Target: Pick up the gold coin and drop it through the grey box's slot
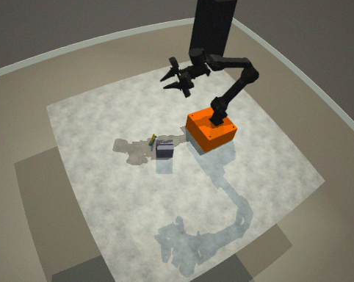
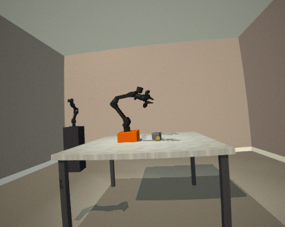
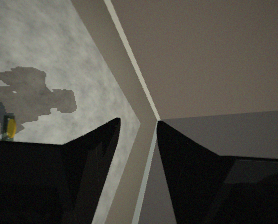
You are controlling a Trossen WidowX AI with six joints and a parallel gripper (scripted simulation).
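The gold coin is 38 cm below my gripper tip, 2 cm ahead of it and 1 cm to the right of it.
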